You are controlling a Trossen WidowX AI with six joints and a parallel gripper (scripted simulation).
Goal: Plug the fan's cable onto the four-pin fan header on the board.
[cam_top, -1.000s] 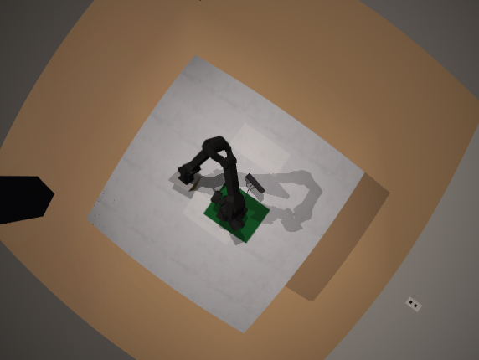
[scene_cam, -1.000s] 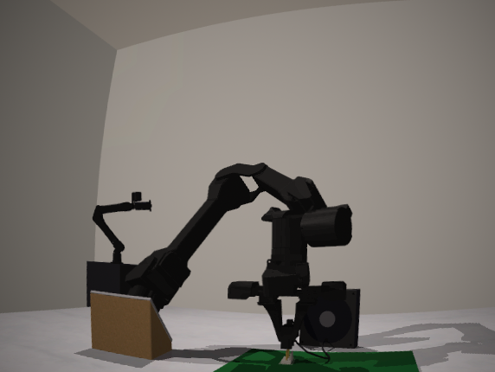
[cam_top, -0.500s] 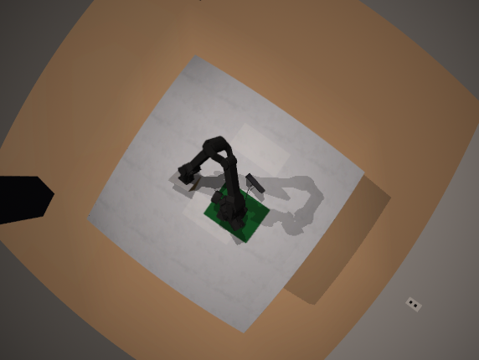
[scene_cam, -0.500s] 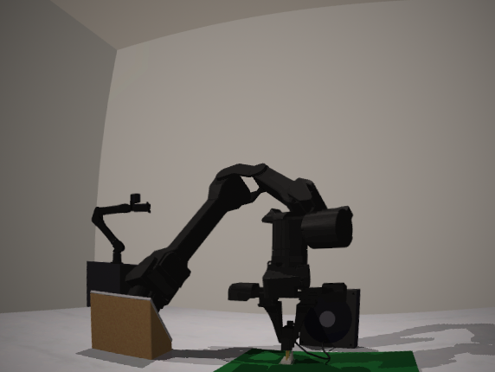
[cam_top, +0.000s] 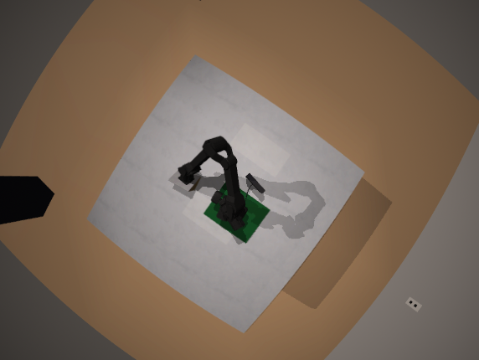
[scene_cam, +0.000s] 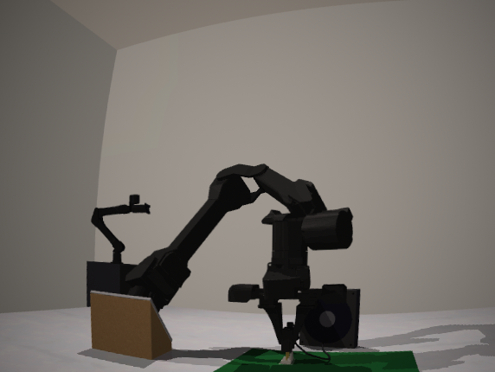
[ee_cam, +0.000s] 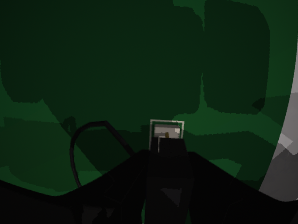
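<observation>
Now: gripper tip 1 cm to the right of the black fan plug and 1 cm below it. Round my gripper tip: green board 6 cm ahead, 5 cm below, 3 cm to the right; then black fan 15 cm to the left, 4 cm ahead, 2 cm above; then four-pin header 4 cm below, 1 cm to the left.
</observation>
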